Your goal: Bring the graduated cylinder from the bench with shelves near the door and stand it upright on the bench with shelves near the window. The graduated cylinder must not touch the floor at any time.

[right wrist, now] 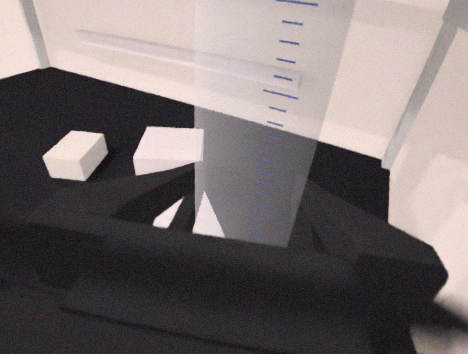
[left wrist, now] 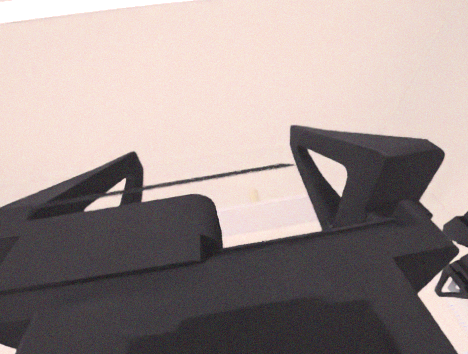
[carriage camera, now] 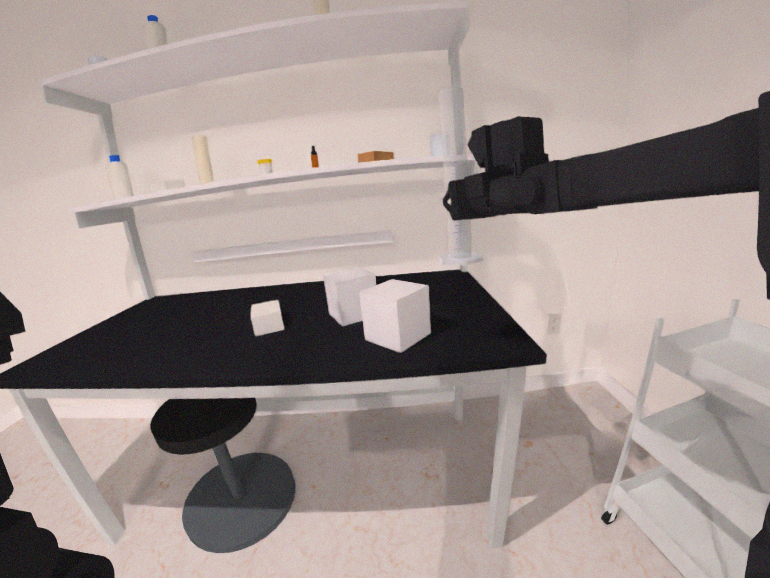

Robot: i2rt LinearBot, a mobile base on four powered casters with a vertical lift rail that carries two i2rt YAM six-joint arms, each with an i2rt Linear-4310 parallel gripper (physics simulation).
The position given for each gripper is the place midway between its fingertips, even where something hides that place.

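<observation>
There's a graduated cylinder here (carriage camera: 451, 99), and you get that cylinder in the right wrist view too (right wrist: 262, 83). As for the grippers, the right gripper (carriage camera: 454, 201) is also there in the right wrist view (right wrist: 250, 179), and the left gripper (left wrist: 214, 147) is visible as well.
</observation>
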